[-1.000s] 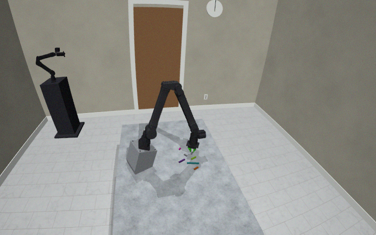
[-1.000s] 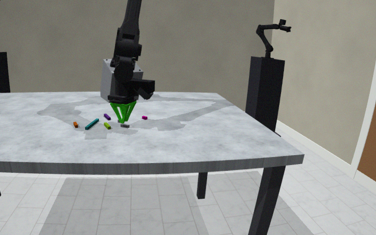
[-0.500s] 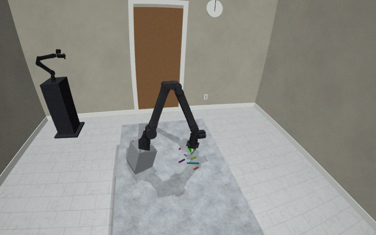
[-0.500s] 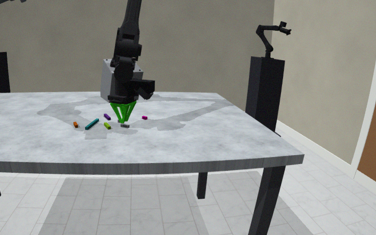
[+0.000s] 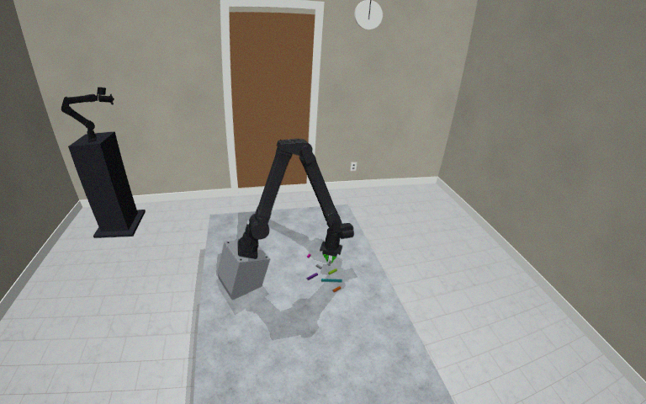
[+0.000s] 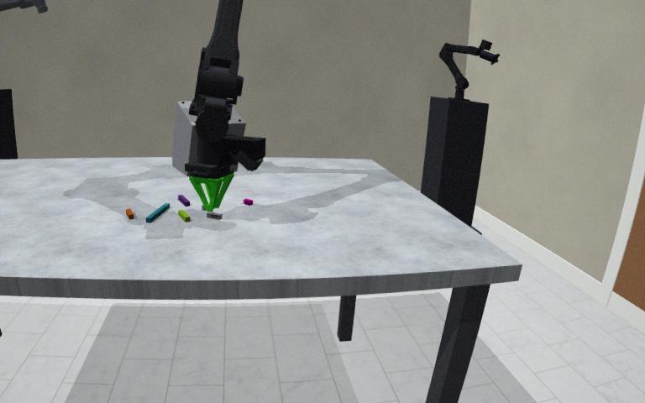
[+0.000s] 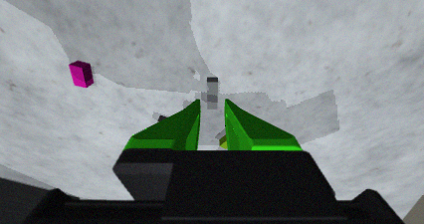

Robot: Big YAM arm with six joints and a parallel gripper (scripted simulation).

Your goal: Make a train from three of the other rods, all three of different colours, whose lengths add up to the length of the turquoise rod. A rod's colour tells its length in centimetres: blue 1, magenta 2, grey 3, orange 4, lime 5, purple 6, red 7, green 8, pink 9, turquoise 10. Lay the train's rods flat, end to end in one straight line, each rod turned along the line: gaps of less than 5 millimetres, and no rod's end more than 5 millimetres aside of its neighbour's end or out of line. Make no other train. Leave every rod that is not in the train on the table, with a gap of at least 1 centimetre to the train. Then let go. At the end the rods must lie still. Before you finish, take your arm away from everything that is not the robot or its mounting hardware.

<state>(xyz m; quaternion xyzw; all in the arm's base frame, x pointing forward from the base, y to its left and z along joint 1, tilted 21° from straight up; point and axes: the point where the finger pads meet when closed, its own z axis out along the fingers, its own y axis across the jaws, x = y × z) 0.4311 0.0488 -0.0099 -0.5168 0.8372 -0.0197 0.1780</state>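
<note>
Right now my hand is 6 cm to the left of the lime rod and 2 cm above it. Round my hand: purple rod 10 cm behind, 8 cm to the right, 2 cm below; magenta rod 10 cm behind, 7 cm to the left, 2 cm below; turquoise rod 1 cm behind, 12 cm to the right, 2 cm below.
</note>
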